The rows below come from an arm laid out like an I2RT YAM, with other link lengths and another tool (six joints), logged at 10 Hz.
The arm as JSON. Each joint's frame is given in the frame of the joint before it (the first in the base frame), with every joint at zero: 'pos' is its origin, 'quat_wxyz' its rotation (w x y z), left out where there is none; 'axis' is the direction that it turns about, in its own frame. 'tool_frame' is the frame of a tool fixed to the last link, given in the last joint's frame.
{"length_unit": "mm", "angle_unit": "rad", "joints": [
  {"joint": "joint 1", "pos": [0.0, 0.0, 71.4], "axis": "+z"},
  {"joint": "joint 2", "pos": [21.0, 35.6, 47.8], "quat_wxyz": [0.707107, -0.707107, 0.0, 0.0], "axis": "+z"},
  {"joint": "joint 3", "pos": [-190.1, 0.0, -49.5], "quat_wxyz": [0.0, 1.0, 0.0, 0.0], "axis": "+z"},
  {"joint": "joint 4", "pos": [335.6, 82.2, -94.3], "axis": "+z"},
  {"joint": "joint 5", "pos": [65.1, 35.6, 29.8], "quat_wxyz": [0.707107, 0.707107, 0.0, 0.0], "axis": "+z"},
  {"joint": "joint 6", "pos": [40.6, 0.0, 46.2], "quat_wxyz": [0.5, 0.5, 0.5, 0.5], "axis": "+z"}
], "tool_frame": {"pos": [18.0, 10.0, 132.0], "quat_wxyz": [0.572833, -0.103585, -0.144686, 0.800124]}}
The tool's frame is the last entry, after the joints.
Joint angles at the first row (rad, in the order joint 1, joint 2, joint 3, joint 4, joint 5, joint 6):
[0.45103 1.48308 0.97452 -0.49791 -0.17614 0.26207]
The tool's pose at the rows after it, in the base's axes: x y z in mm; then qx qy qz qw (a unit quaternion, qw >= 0):
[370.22, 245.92, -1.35, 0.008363, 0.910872, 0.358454, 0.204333]
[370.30, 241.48, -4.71, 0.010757, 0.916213, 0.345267, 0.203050]
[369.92, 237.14, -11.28, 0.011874, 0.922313, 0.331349, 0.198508]
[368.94, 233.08, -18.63, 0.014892, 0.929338, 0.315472, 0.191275]
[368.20, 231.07, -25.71, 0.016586, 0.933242, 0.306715, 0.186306]
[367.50, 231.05, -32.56, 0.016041, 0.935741, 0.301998, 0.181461]
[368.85, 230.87, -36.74, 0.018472, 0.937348, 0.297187, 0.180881]
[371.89, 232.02, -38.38, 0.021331, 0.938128, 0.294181, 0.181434]
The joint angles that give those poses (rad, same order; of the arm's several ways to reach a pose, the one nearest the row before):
[0.45135 1.49119 0.97719 -0.51335 -0.13928 0.25491]
[0.45126 1.50367 0.98481 -0.52645 -0.11651 0.25145]
[0.45101 1.52601 0.99362 -0.53704 -0.09610 0.24471]
[0.45275 1.55643 1.00962 -0.55368 -0.07329 0.24244]
[0.45405 1.58032 1.01660 -0.55552 -0.06155 0.24168]
[0.45664 1.60386 1.02267 -0.55153 -0.05691 0.23978]
[0.45849 1.62538 1.03342 -0.54750 -0.04758 0.24398]
[0.46049 1.64917 1.05372 -0.54694 -0.04022 0.25024]

